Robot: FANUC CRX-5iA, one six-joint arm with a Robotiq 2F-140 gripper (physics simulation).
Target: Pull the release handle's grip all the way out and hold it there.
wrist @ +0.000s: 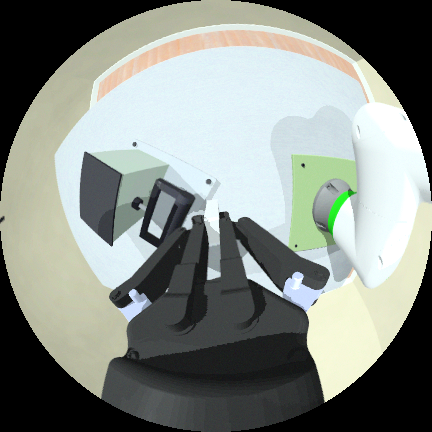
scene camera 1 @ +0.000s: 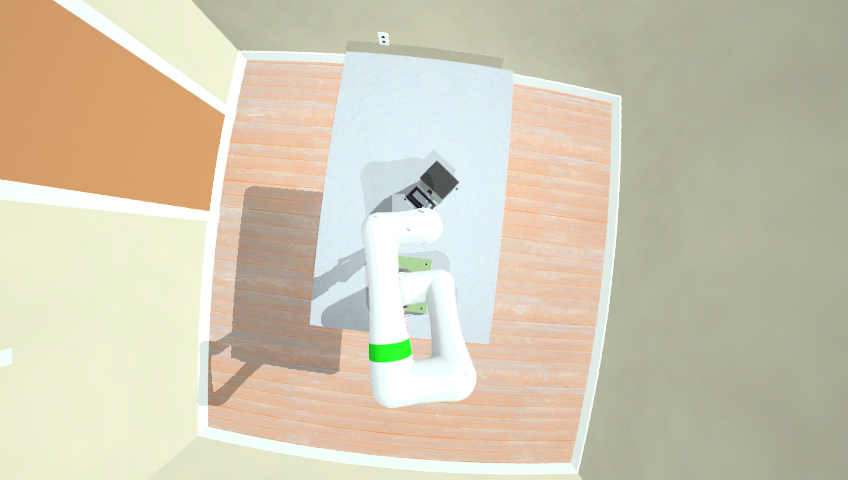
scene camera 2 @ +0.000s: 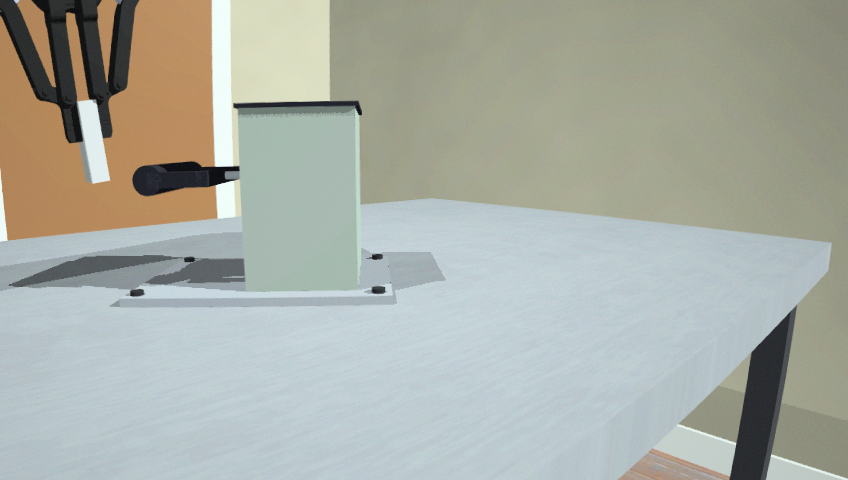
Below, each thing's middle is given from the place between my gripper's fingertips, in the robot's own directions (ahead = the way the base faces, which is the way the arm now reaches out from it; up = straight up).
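I consider the bolted base plate (scene camera 2: 191,282), which is 10 mm to the right of my hand, 100 mm below it and 150 mm ahead of it.
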